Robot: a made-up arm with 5 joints. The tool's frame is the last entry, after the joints.
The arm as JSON. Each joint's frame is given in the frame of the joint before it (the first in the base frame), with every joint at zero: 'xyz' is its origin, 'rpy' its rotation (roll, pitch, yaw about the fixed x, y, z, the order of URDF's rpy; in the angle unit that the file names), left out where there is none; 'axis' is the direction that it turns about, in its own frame. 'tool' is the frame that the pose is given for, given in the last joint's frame.
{
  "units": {
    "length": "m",
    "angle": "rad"
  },
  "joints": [
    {
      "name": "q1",
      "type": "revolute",
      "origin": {
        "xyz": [
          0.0,
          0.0,
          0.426
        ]
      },
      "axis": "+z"
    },
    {
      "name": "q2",
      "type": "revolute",
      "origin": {
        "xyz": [
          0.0,
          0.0,
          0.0
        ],
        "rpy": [
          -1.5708,
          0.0,
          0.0
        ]
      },
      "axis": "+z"
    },
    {
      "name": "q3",
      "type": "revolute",
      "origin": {
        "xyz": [
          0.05,
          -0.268,
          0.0
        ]
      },
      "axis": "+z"
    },
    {
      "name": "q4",
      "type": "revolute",
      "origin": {
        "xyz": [
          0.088,
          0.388,
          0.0
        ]
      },
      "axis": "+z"
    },
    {
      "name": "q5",
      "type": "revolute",
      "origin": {
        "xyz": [
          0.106,
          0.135,
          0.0
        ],
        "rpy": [
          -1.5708,
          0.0,
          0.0
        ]
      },
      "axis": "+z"
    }
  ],
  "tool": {
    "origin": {
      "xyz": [
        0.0,
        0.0,
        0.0
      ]
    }
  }
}
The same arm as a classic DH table. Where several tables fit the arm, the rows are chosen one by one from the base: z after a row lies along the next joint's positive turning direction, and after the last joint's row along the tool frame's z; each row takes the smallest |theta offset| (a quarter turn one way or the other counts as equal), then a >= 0, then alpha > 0; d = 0 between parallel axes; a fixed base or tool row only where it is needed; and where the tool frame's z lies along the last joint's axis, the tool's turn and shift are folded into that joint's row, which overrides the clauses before.
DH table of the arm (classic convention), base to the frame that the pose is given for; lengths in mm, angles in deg. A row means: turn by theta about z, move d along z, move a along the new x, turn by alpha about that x. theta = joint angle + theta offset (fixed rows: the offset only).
q1: d 426, theta_offset 0, a 0, alpha -90
q2: d 0, theta_offset -79.43, a 272.6, alpha 0
q3: d 0, theta_offset -23.35, a -397.9, alpha 0
q4: d 0, theta_offset -77.22, a -106, alpha 90
q5: d 135, theta_offset 180, a 0, alpha 0

